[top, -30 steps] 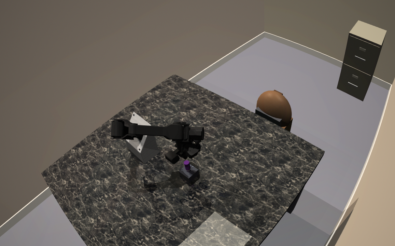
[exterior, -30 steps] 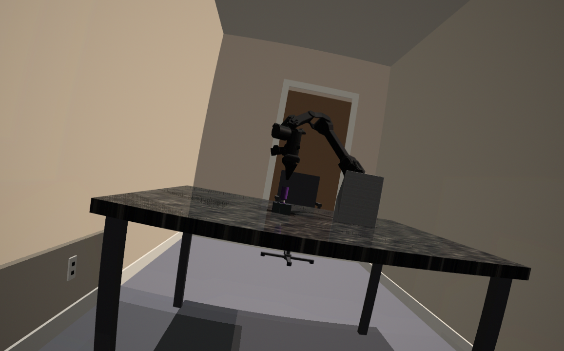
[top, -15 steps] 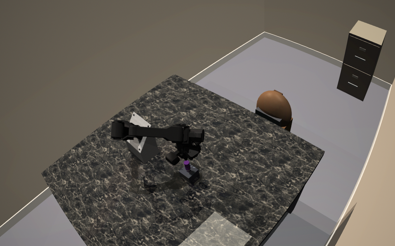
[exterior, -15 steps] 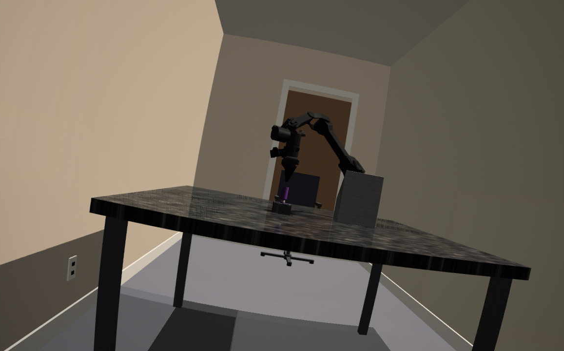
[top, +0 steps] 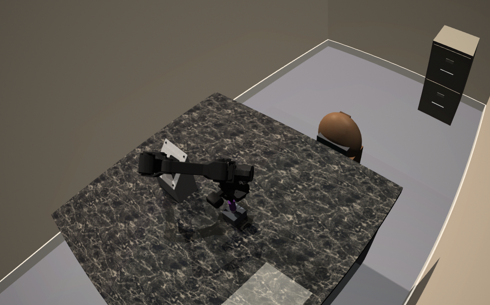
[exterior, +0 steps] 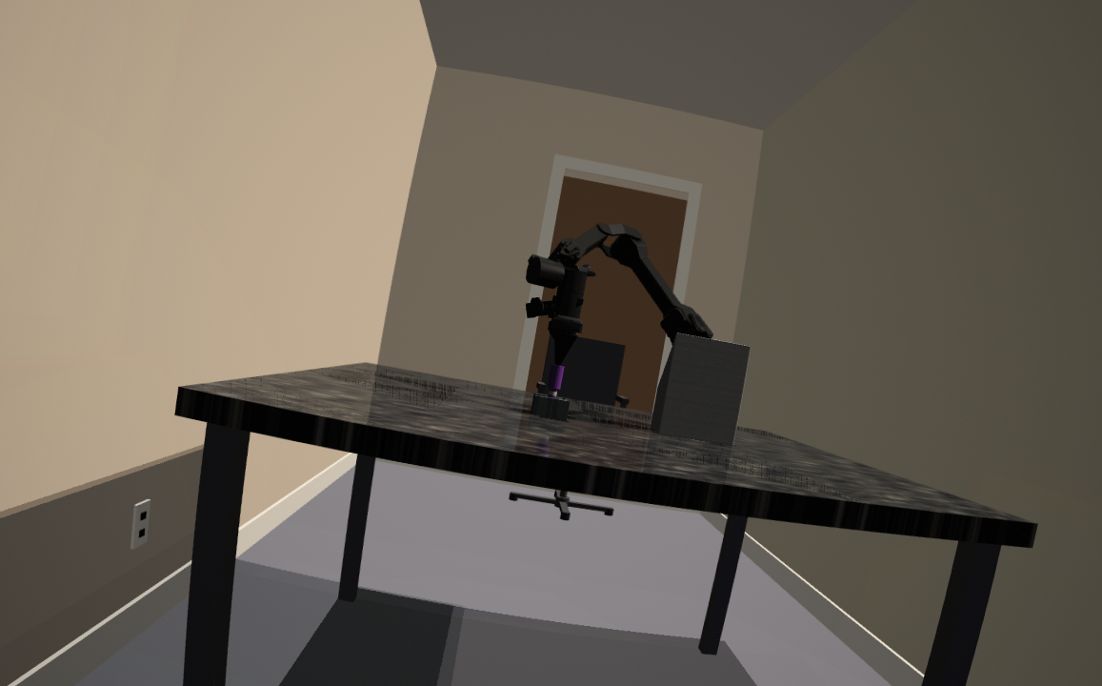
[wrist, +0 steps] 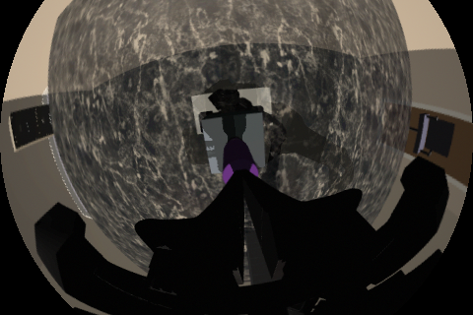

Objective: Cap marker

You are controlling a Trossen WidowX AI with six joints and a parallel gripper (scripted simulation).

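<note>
My gripper tip is 2 cm above the purple cap. The rest, counted from my gripper tip: holder block: 9 cm below.
</note>
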